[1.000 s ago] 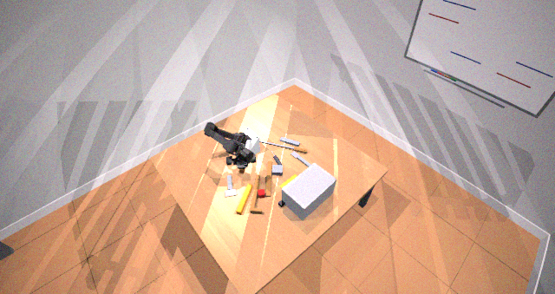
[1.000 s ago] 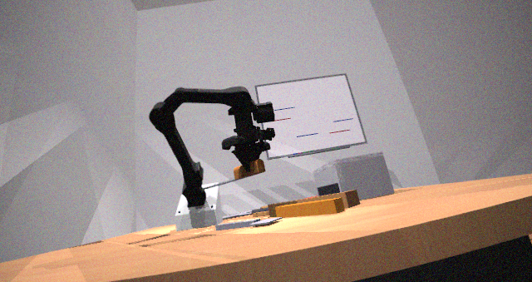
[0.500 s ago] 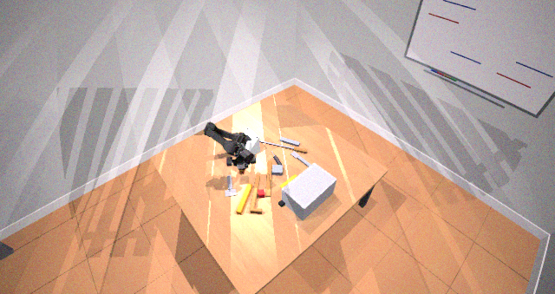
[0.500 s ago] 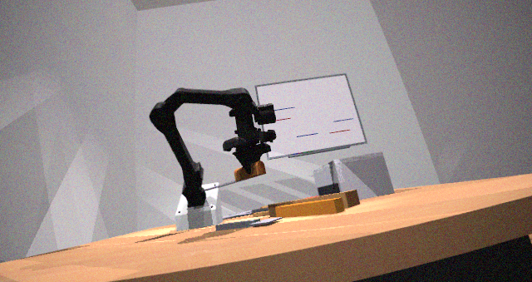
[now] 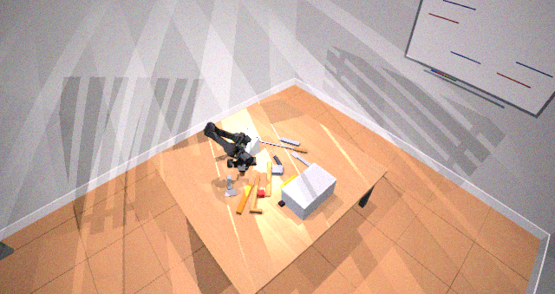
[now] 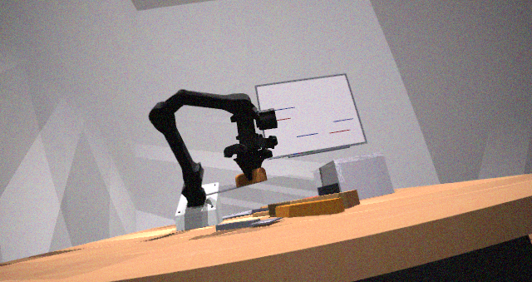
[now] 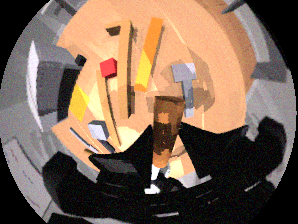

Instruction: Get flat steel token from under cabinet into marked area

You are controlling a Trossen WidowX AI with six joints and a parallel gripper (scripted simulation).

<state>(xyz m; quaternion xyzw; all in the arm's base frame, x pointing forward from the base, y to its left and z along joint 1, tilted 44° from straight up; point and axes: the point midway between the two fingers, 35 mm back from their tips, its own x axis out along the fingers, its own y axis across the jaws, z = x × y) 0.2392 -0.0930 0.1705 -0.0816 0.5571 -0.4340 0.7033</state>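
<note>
Right now the orange bar is 130 mm ahead of my gripper tip, 100 mm below it and 80 mm to the right of it. Round my gripper tip: thin wooden stick (150 mm to the left, 110 mm below, 80 mm ahead); then red block (170 mm ahead, 100 mm below, 20 mm to the left); then grey block (230 mm to the left, 100 mm below, 70 mm ahead).
</note>
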